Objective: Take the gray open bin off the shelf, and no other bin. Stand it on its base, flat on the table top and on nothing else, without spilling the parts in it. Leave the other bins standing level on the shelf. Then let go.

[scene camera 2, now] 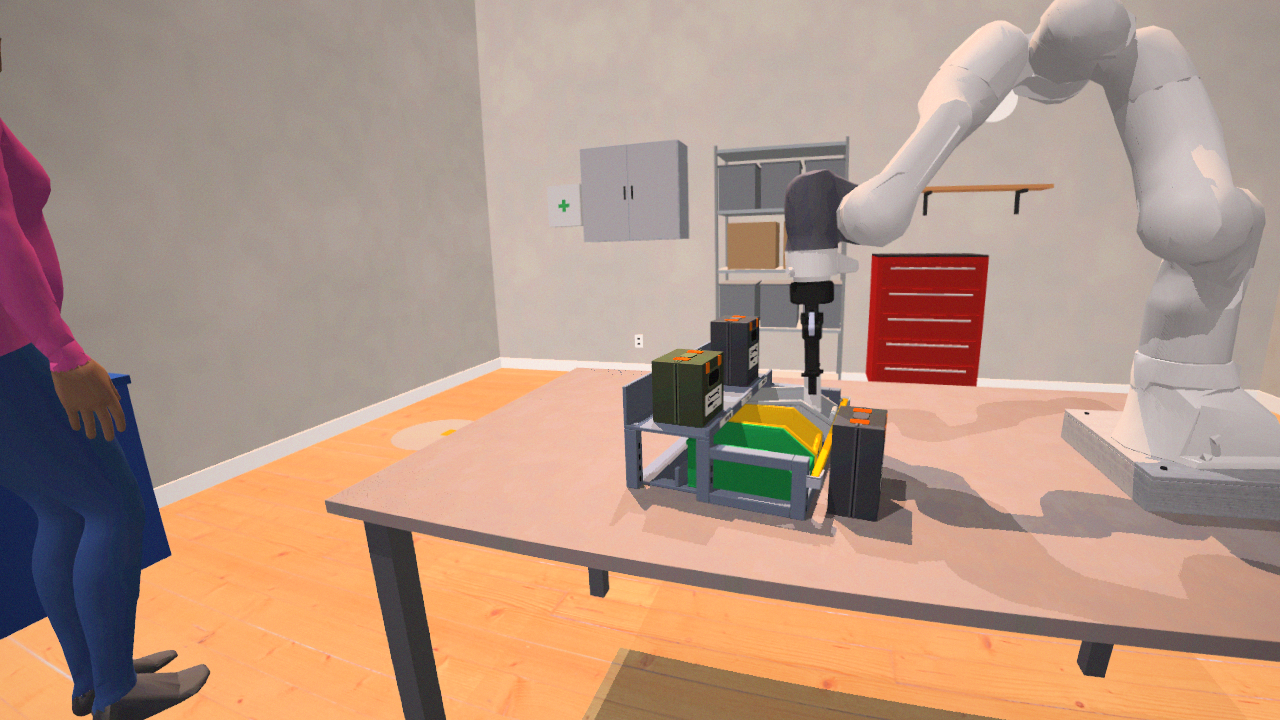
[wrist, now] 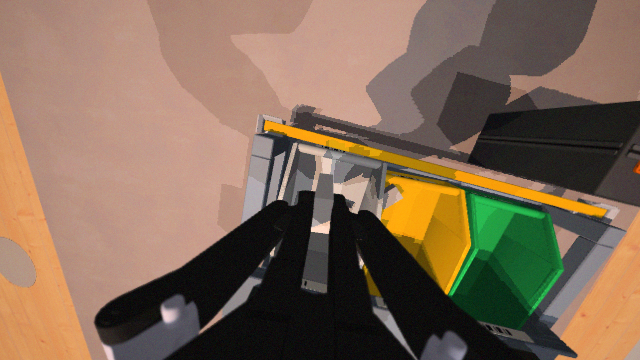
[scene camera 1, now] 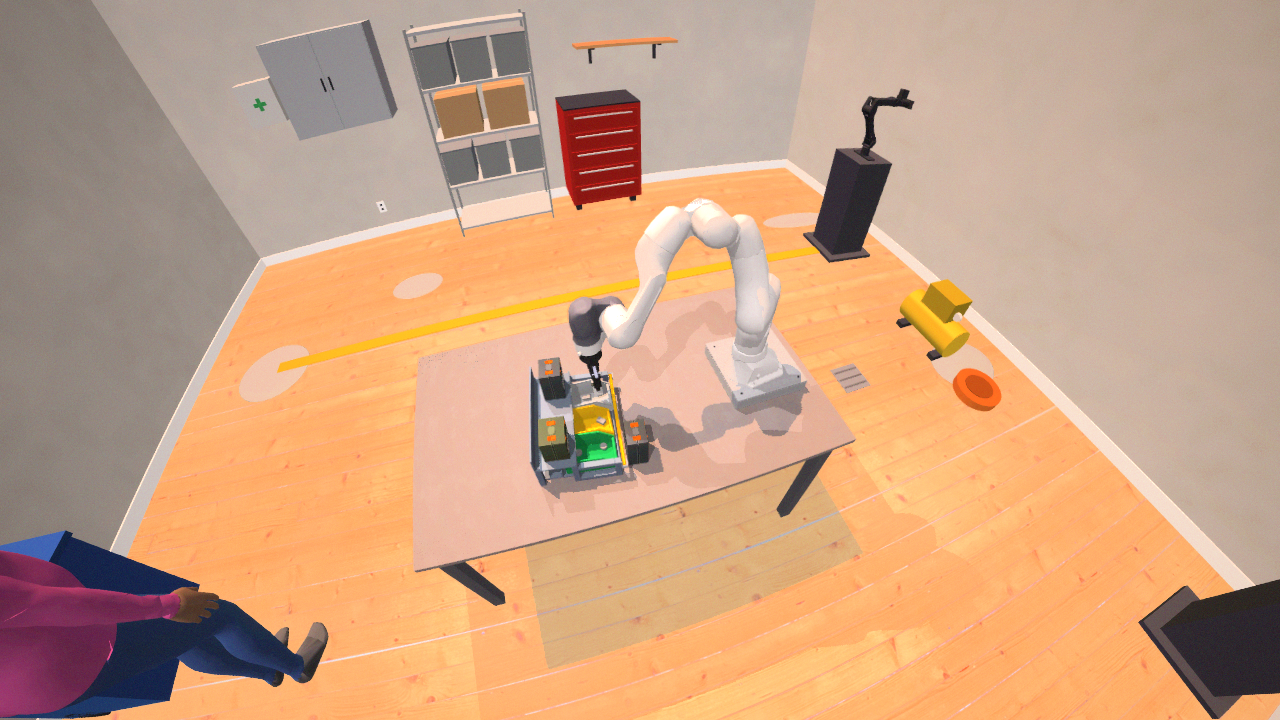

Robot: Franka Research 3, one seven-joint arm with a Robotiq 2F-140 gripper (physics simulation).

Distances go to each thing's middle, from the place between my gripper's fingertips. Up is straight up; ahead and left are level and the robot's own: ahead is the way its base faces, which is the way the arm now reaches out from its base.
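Offsets from my hand: green bin (scene camera 2: 768, 482), 22 cm to the left, 7 cm ahead, 2 cm below; yellow bar (wrist: 270, 126), 12 cm to the left, 4 cm behind; yellow bin (scene camera 2: 804, 431), 11 cm to the left, 6 cm ahead, 2 cm below; gray open bin (scene camera 2: 793, 396), 4 cm ahead, 1 cm to the left. Going by their middles, of the things named here the green bin is the farthest from my hand and the gray open bin the nearest to it.
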